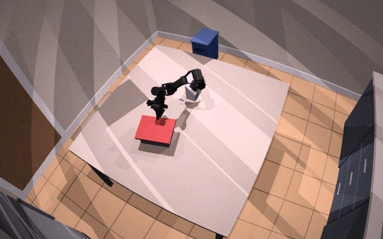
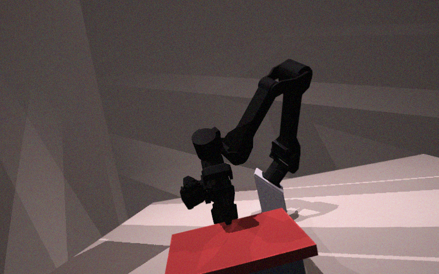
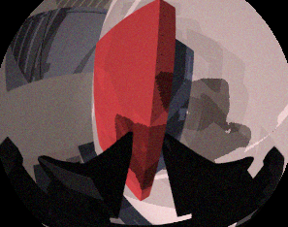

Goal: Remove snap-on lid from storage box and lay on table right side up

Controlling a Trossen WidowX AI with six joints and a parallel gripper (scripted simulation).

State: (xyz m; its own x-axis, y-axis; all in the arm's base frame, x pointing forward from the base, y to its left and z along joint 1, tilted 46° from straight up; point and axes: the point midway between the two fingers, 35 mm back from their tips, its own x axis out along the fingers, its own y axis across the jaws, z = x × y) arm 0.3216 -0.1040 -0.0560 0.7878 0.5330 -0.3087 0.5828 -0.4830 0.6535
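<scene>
Now: gripper tip 70 mm short of the red lid and 10 mm to the right of it. The rest, counted from my gripper tip: storage box: 70 mm ahead, 10 mm to the left, 50 mm below.
</scene>
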